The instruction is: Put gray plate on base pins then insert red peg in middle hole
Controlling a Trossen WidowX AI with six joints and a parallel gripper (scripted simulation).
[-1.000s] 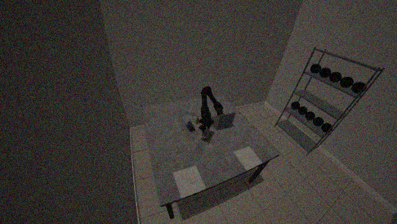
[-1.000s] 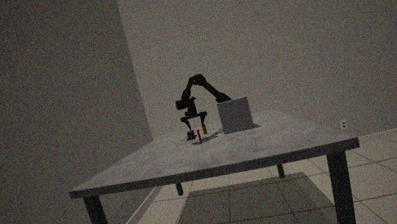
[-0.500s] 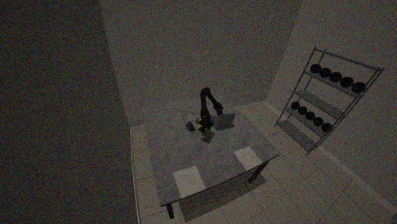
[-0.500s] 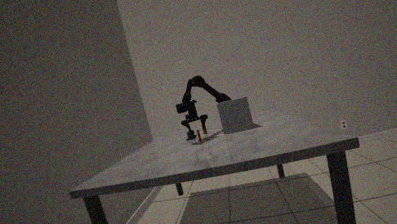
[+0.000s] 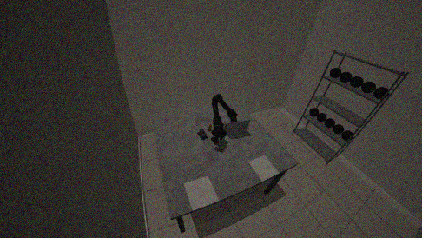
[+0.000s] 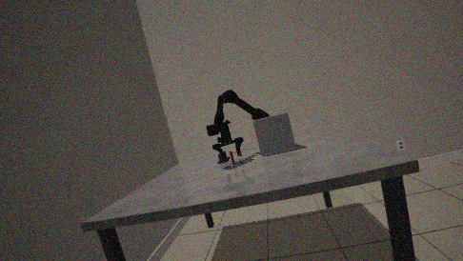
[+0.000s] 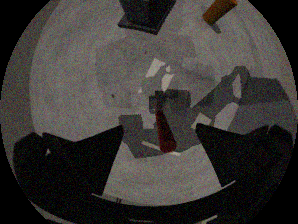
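Right now the red peg is 1 cm below my gripper tip. The rest, counted from my gripper tip: gray plate 8 cm ahead, 19 cm to the right; then small orange piece 4 cm behind, 23 cm to the right, 1 cm below.
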